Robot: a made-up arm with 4 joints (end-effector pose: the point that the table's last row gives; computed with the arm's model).
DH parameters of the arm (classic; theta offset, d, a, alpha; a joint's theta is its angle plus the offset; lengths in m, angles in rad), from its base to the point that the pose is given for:
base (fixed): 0 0.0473 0 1.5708
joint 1: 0 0.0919 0.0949 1.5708
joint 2: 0 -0.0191 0.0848 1.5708
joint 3: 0 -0.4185 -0.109 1.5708
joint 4: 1.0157 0 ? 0
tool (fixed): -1.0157 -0.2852 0 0
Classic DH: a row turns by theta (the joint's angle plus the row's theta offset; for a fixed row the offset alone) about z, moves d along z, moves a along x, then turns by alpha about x.
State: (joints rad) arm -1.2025 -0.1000 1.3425 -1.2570
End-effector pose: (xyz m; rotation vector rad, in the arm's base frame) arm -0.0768 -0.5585 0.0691 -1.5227 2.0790 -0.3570
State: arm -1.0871 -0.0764 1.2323 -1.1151
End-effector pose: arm -0.1079 -0.5357 0.0454 -1.2561 2.0010 -0.4616
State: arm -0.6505 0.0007 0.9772 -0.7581
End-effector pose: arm -0.1314 -0.4767 -0.0483 -0.6140 1.5418 -0.5808
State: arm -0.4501 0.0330 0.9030 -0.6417
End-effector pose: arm -0.1164 -0.4578 -0.0833 -0.4262 1.3083 -0.5740
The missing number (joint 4, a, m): 0.1317
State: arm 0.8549 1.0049 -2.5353 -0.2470
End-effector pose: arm -0.2127 -0.4859 0.1765 0.7158 2.6101 0.8790
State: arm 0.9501 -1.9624 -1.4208 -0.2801
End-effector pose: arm 0.1799 0.3716 0.2392 0.6935 -1.2700 2.0271
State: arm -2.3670 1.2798 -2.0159 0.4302
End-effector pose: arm 0.0917 -0.5405 0.0554 -0.9915 0.5364 1.1323
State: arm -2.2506 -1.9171 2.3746 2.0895
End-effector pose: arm 0.0129 0.1051 -0.5593 -0.7053 -0.5308 -0.1538
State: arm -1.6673 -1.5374 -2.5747 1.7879
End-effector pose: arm 0.0872 0.3301 -0.4474 0.2810 -1.4755 0.6177
